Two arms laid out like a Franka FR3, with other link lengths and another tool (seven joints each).
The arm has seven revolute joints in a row. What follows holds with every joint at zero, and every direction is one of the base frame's. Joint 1 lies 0.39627 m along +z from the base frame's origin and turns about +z. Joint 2 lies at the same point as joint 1 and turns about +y. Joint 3 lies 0.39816 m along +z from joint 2 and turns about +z. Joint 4 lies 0.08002 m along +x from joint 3 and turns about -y. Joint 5 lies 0.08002 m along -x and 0.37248 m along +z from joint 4 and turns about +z. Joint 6 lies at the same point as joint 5 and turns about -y. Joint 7 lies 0.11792 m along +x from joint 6 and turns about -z. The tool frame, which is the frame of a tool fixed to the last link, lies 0.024 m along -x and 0.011 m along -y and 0.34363 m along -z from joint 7; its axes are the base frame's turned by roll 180, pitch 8.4 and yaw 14.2 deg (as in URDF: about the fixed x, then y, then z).
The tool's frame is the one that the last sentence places.
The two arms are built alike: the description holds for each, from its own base.
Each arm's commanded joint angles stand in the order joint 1, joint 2, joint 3, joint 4, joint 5, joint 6, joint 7.
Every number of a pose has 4 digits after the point.
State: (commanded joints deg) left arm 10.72 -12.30 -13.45 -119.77 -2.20 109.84 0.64; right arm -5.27 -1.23 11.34 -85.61 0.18 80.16 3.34
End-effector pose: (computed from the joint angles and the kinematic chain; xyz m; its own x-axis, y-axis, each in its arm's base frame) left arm 0.4796 -0.0437 0.4241 0.9730 0.2036 -0.1083 0.2043 -0.9789 -0.0042; right arm 0.5002 0.0454 0.5624 0.9329 0.2867 -0.2178 0.2909 -0.9567 -0.0129
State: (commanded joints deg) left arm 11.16 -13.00 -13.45 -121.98 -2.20 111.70 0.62; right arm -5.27 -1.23 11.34 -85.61 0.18 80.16 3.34
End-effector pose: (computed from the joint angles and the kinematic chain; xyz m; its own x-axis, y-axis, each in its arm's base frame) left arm 0.4759 -0.0389 0.4145 0.9717 0.2132 -0.1019 0.2137 -0.9769 -0.0058; right arm 0.5002 0.0454 0.5624 0.9329 0.2867 -0.2178 0.2909 -0.9567 -0.0129
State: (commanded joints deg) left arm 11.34 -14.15 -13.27 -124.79 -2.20 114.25 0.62; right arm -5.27 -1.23 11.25 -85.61 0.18 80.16 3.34
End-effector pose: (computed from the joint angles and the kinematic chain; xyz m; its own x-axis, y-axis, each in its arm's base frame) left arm 0.4718 -0.0345 0.4048 0.9714 0.2213 -0.0861 0.2216 -0.9751 -0.0063; right arm 0.5002 0.0446 0.5624 0.9334 0.2852 -0.2178 0.2894 -0.9571 -0.0129
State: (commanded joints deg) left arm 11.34 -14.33 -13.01 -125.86 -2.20 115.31 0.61; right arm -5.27 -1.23 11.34 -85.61 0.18 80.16 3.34
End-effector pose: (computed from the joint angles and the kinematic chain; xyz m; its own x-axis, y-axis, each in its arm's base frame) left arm 0.4708 -0.0318 0.3994 0.9705 0.2264 -0.0831 0.2268 -0.9739 -0.0054; right arm 0.5002 0.0454 0.5624 0.9329 0.2867 -0.2178 0.2909 -0.9567 -0.0129
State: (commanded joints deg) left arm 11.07 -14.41 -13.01 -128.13 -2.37 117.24 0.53; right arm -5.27 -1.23 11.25 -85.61 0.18 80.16 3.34
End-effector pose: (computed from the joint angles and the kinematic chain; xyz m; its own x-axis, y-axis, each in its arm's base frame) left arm 0.4658 -0.0336 0.3845 0.9702 0.2257 -0.0879 0.2262 -0.9741 -0.0046; right arm 0.5002 0.0446 0.5624 0.9334 0.2852 -0.2178 0.2894 -0.9571 -0.0129
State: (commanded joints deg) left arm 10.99 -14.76 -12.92 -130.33 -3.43 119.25 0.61; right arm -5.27 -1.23 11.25 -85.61 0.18 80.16 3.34
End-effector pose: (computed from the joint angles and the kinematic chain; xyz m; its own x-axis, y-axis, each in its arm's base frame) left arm 0.4617 -0.0369 0.3729 0.9686 0.2324 -0.0886 0.2343 -0.9721 0.0107; right arm 0.5002 0.0446 0.5624 0.9334 0.2852 -0.2178 0.2894 -0.9571 -0.0129
